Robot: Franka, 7 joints.
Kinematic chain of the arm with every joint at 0, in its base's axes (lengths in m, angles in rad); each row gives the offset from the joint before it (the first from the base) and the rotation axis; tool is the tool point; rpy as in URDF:
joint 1: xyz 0 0 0.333 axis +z
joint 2: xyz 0 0 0 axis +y
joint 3: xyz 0 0 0.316 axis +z
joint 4: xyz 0.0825 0 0 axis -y
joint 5: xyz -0.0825 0 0.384 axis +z
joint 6: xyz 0 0 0 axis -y
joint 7: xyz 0.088 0 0 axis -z
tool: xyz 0 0 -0.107 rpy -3.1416 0 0
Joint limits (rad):
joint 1: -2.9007..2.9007
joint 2: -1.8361..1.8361
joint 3: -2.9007..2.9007
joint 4: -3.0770..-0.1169
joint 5: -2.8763..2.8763
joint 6: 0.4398..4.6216
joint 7: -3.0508..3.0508
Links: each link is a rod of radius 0.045 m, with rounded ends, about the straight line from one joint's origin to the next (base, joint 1, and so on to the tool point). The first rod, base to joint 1, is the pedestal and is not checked.
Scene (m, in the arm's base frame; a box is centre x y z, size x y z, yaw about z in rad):
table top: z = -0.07
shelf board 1: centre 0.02 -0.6 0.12 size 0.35 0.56 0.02 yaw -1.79
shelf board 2: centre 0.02 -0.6 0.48 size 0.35 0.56 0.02 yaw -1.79
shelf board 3: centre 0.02 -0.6 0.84 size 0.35 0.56 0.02 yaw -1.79
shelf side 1: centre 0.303 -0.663 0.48 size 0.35 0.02 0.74 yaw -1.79
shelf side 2: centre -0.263 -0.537 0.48 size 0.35 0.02 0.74 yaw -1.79
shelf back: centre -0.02 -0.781 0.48 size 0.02 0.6 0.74 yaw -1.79
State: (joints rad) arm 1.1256 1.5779 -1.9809 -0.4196 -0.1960 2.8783 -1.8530
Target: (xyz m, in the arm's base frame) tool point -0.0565 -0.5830 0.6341
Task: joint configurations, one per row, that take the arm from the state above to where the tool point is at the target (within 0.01 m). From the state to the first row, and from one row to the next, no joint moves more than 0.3 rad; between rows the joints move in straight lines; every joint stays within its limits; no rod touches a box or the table.
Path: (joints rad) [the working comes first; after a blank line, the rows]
Joints at the target: -0.2860 1.0213 -1.9073 -1.8674 -0.2021 2.5227 -1.8530
Straight joint move there: touches shelf side 1.

1: 1.0132 1.5856 -2.0263 -0.6809 -0.2004 2.7788 -1.8530
2: 0.9008 1.5932 -2.0717 -0.9422 -0.2047 2.6794 -1.8530
3: 0.7884 1.6009 -2.1171 -1.2035 -0.2091 2.5799 -1.8530
4: 0.6759 1.6085 -2.1625 -1.4648 -0.2135 2.4805 -1.8530
5: 0.5635 1.6162 -2.2079 -1.7260 -0.2178 2.3810 -1.8530
6: 0.4511 1.6239 -2.2533 -1.9873 -0.2222 2.2815 -1.8530
7: 0.3387 1.6315 -2.2986 -2.2486 -0.2266 2.1821 -1.8530
8: 0.2263 1.6392 -2.3440 -2.5099 -0.2310 2.0826 -1.8530
9: 0.0555 1.4332 -2.1985 -2.2957 -0.2213 2.2293 -1.8530
10: -0.1152 1.2273 -2.0529 -2.0816 -0.2117 2.3760 -1.8530
11: -0.2860 1.0213 -1.9073 -1.8674 -0.2021 2.5227 -1.8530

